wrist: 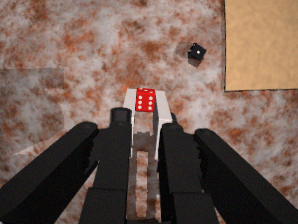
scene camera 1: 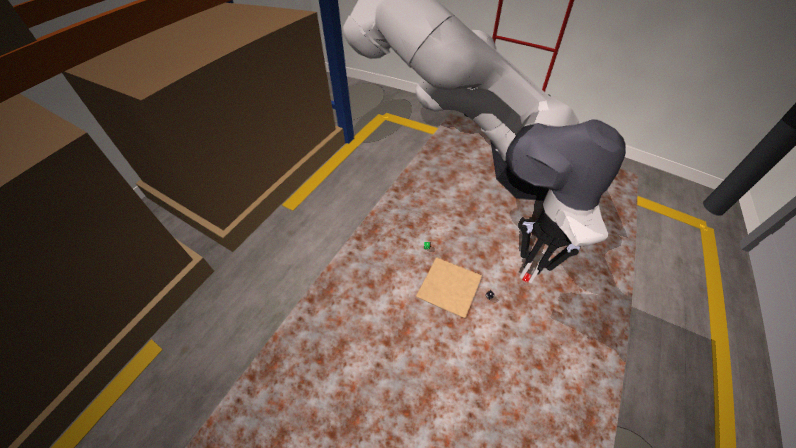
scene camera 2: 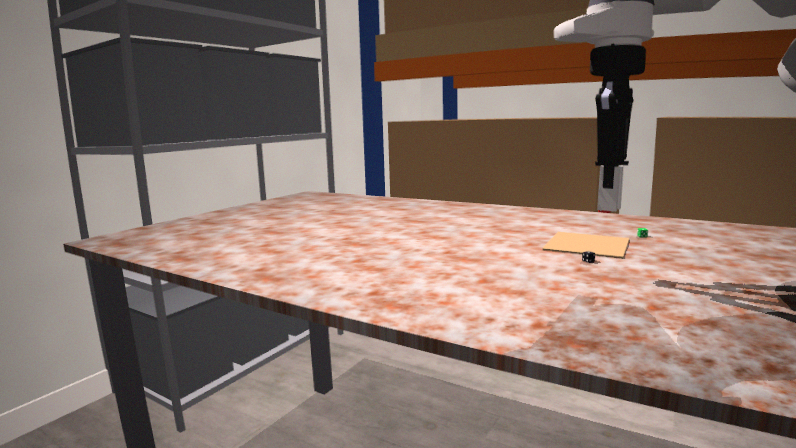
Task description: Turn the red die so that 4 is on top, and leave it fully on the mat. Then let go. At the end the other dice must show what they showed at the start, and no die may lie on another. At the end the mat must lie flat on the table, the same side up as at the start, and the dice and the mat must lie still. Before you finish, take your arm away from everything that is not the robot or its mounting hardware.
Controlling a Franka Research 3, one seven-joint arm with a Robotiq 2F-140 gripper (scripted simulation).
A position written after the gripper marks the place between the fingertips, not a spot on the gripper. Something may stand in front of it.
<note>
In view: the gripper (scene camera 2: 609,209) and a tan mat (scene camera 1: 448,286).
The tan mat also shows in scene camera 2 (scene camera 2: 606,246). The gripper also shows in the wrist view (wrist: 144,105) and in scene camera 1 (scene camera 1: 527,276).
</note>
